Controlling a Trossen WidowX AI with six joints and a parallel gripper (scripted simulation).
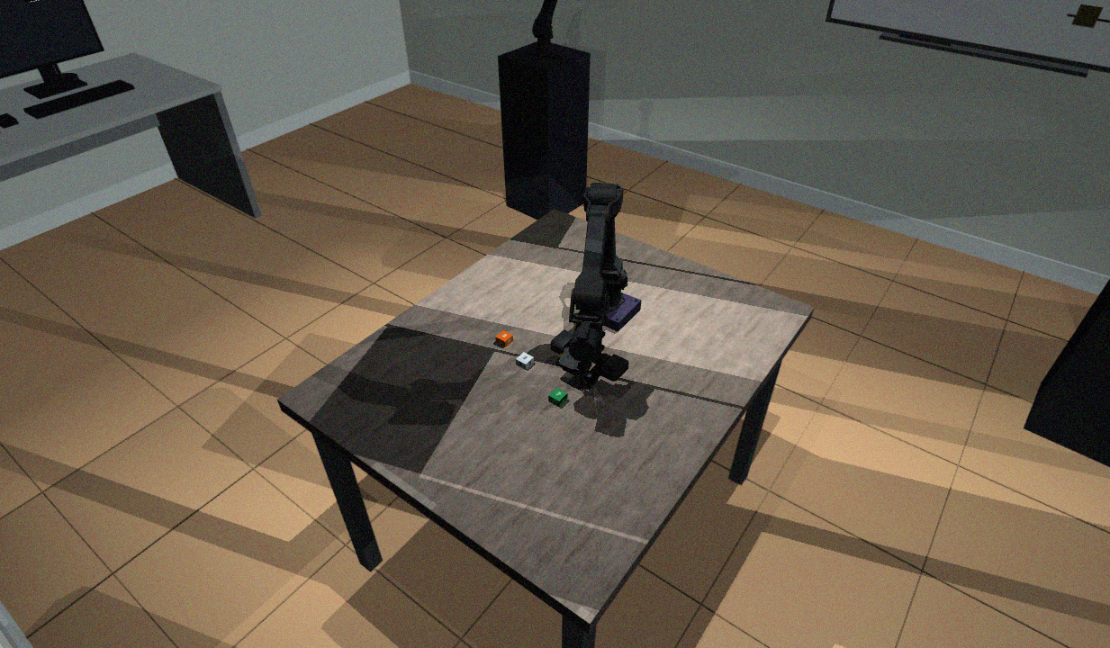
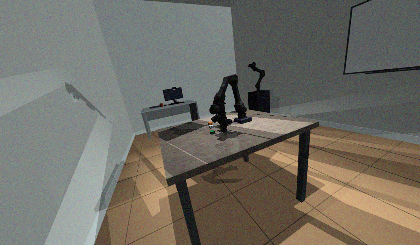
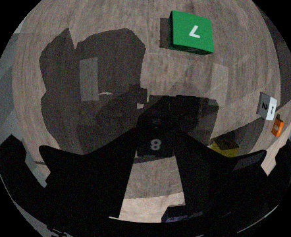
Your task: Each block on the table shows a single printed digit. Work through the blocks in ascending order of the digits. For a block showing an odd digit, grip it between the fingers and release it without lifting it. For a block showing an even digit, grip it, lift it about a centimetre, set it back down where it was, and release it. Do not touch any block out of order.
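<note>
The black block is right at my gripper tip. Also, from my gripper tip: white block: 160 mm to the right, 50 mm ahead; green block: 90 mm ahead, 20 mm to the right; yellow block: 90 mm to the right, 20 mm behind.
</note>
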